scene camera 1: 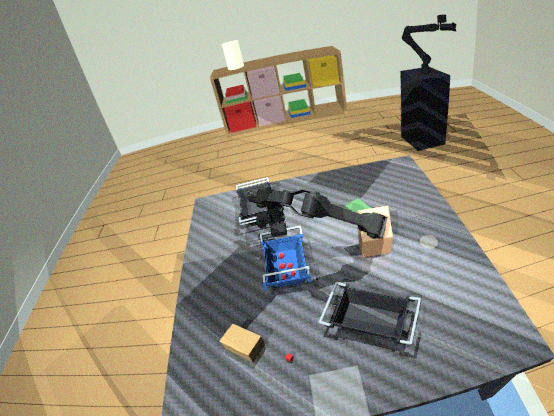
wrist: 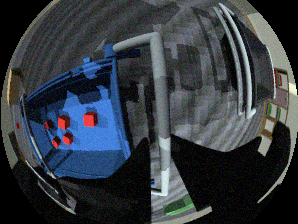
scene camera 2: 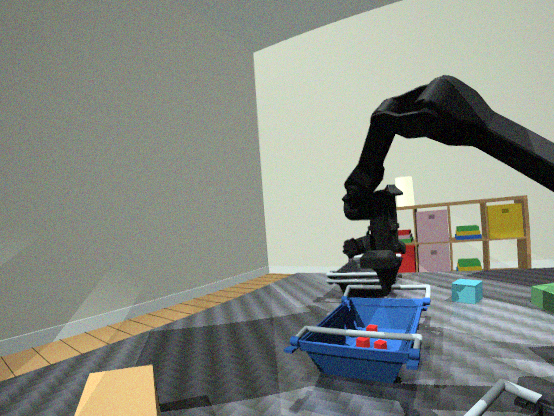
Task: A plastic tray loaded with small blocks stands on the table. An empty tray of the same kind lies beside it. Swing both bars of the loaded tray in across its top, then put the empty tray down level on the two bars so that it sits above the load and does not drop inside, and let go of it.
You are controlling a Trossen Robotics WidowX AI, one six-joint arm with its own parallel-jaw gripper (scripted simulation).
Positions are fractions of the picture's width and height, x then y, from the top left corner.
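Note:
Gripper (scene camera 2: 0.70,0.71) (wrist: 0.53,0.63). Dark tray (scene camera 1: 0.69,0.76). Flat tan block (scene camera 1: 0.43,0.82).

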